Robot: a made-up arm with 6 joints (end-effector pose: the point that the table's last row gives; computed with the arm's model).
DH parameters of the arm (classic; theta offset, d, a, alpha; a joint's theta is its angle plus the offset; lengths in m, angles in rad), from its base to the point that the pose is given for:
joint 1: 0 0.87 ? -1.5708
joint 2: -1.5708 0 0.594 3.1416
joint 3: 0 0 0.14 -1.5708
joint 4: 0 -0.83 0 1.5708
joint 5: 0 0 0 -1.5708
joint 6: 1.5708 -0.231 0 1.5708
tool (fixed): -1.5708 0 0 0
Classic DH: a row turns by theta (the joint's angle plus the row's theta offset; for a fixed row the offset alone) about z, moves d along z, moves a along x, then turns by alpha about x.
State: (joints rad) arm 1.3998 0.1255 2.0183 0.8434 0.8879 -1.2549
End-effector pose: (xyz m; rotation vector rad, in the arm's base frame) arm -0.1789 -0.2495 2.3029 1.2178 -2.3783 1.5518
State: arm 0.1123 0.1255 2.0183 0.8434 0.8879 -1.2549
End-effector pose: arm -0.2895 0.1020 2.3029 -0.3851 -2.2369 1.0137
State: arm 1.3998 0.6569 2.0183 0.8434 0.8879 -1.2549
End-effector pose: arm -0.0441 0.5313 2.3487 1.1304 -1.7455 1.9012
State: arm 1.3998 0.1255 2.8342 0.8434 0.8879 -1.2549
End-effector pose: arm -0.2537 -0.6829 1.6334 -0.9536 2.5523 -0.5268
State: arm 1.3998 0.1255 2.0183 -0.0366 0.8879 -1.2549
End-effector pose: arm -0.0502 -0.3294 2.2840 -1.6150 1.4233 -1.4389
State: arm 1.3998 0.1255 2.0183 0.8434 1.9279 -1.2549
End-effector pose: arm -0.1981 -0.1973 2.0802 -0.1463 2.2398 -1.0107
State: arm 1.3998 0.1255 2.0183 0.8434 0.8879 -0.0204
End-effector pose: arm -0.1789 -0.2495 2.3029 0.8345 -2.5007 -0.0979
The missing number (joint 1, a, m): 0.204
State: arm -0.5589 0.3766 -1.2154 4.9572 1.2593 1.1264
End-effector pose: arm 0.3927 -0.4972 0.5177 -0.4876 1.2103 -1.4704
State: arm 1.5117 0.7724 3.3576 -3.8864 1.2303 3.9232
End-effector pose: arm -0.1557 -0.1322 1.7916 0.4521 -1.9164 1.2660
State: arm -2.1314 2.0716 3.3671 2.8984 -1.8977 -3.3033
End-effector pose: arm -0.3591 -0.4729 1.4079 -2.5198 -1.7948 0.1610
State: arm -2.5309 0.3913 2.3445 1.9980 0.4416 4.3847
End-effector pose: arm 0.0917 -0.0455 2.3459 -2.1349 -0.1151 -1.5265
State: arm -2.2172 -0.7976 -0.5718 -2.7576 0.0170 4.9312
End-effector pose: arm -0.4724 -0.6237 1.6553 -1.2655 2.2393 -1.3324
